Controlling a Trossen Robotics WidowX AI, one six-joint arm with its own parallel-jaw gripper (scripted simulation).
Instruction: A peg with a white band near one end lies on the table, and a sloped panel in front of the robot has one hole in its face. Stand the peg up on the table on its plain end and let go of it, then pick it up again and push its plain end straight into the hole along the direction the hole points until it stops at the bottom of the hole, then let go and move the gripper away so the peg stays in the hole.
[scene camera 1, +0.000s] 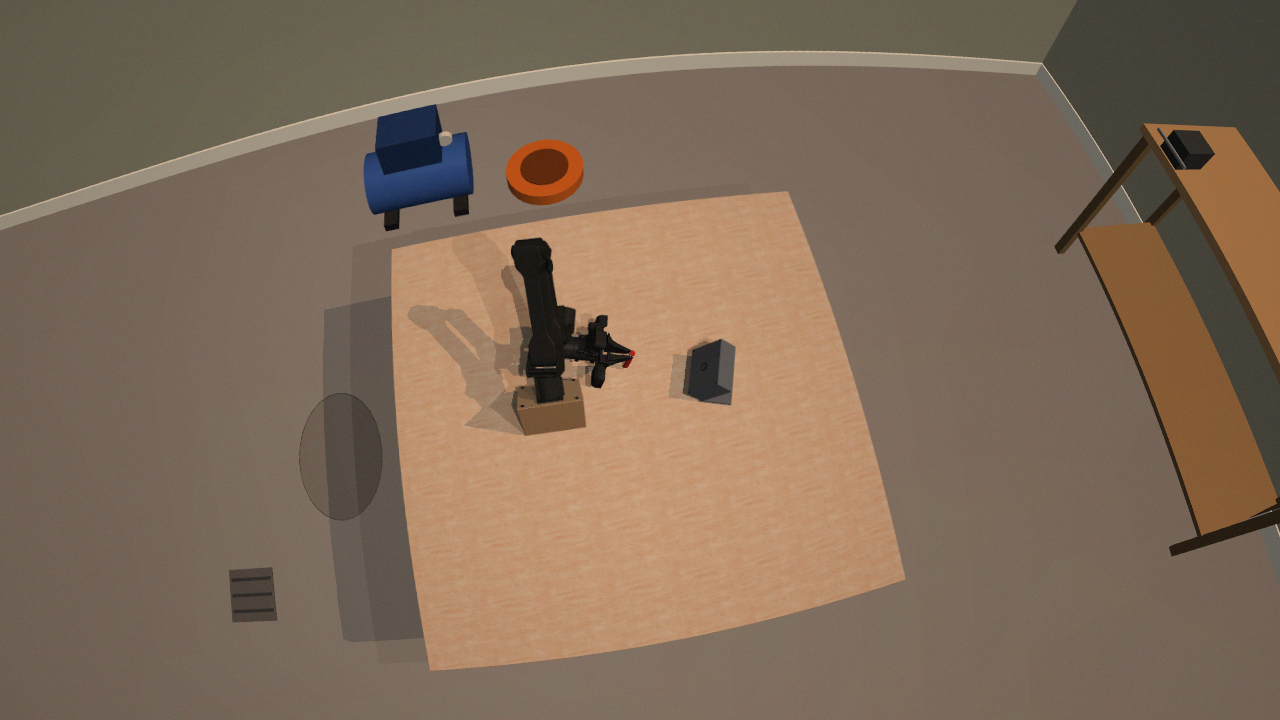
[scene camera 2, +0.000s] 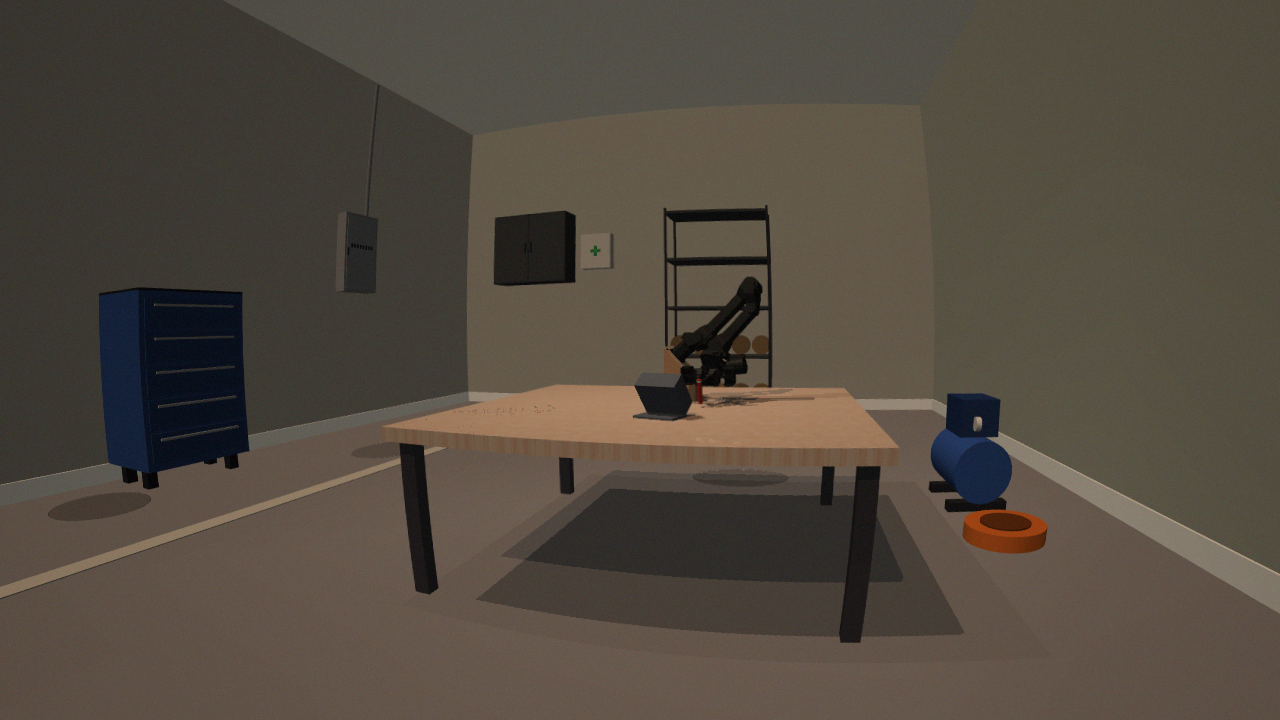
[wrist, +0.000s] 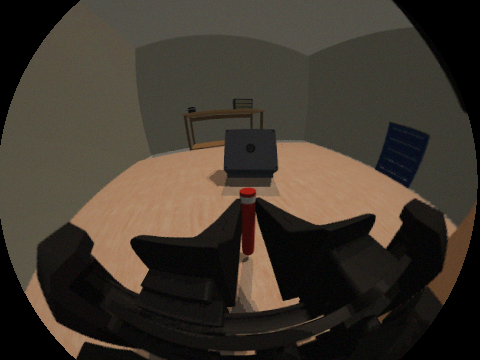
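Observation:
Red peg (wrist: 247, 195) held by my gripper (scene camera 1: 631, 355), (scene camera 2: 699, 383), (wrist: 247, 202); the gripper is thus visible in scene camera 1, scene camera 2 and the wrist view.

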